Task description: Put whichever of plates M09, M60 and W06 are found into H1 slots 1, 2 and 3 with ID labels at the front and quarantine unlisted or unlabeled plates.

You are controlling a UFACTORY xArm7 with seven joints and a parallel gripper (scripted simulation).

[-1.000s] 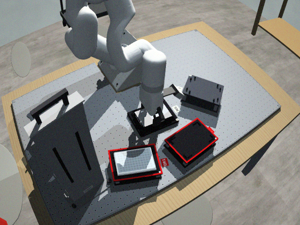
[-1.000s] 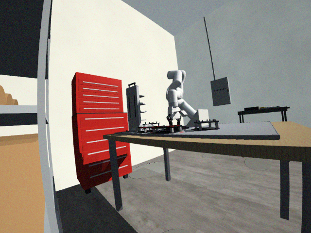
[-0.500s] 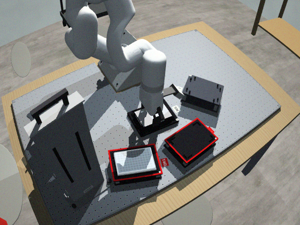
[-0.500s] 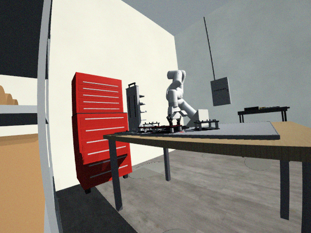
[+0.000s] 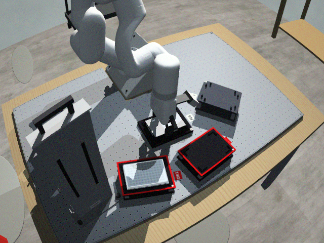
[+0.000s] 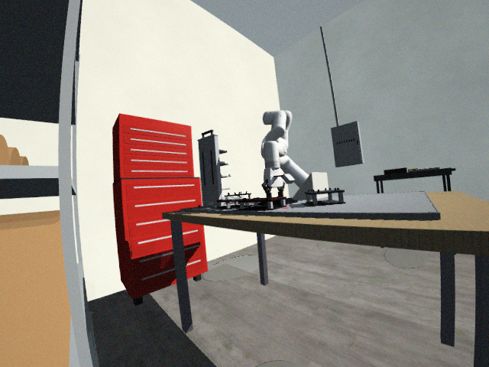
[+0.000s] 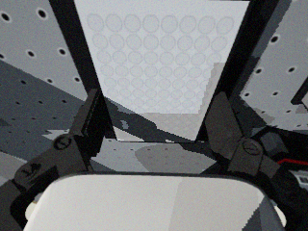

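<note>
Right now the dark-framed plate is 1 cm to the left of my hand and 1 cm below it. The rest, counted from my hand: deck label: 7 cm behind, 19 cm to the left, 3 cm below; then white well plate: 15 cm ahead, 16 cm to the right, 2 cm above; then black nest N6: 1 cm to the left, 2 cm below.
</note>
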